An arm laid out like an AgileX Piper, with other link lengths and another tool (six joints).
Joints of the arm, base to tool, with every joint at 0 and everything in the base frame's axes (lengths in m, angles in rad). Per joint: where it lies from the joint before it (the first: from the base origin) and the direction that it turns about. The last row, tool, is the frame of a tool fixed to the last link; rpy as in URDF.
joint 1: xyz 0 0 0.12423 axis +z
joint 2: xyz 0 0 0 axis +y
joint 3: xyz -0.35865 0 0.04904 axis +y
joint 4: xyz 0.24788 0 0.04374 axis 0.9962 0 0.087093
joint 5: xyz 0 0 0 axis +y
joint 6: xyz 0.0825 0 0.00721 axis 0.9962 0 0.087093
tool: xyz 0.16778 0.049 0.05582 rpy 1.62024 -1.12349 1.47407
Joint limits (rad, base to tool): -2.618..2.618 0..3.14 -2.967..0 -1.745..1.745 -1.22..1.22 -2.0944..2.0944
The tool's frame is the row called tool.
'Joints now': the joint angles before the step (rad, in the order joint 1, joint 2, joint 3, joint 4, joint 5, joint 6). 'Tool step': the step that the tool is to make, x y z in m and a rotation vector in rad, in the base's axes. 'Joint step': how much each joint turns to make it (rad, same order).
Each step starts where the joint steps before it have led.
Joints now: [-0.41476 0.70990 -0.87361 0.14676 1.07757 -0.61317]
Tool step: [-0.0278 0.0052 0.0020 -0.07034 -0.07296 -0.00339]
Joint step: [0.00074 -0.13518 0.03750 -0.03144 0.00338 -0.00681]
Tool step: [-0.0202 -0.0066 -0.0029 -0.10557 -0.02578 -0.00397]
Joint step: [-0.00055 -0.08382 0.01670 -0.06601 0.00336 -0.03261]
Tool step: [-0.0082 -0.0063 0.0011 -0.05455 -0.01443 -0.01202]
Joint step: [-0.00026 -0.03396 0.00138 -0.04081 -0.00238 -0.00890]
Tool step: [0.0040 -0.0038 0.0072 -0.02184 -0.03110 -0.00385]
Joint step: [-0.00024 -0.00138 0.00000 -0.00820 -0.03588 -0.00016]
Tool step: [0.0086 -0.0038 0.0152 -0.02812 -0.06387 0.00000]
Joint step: [0.00015 0.00029 -0.00020 -0.00013 -0.06987 0.00015]
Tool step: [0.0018 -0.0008 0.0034 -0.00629 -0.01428 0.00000]
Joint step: [0.00008 -0.00003 0.00031 -0.00008 -0.01588 0.00008]
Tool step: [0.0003 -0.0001 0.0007 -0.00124 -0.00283 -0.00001]
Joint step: [-0.00037 -0.00015 -0.00010 0.00039 -0.00284 -0.00039]
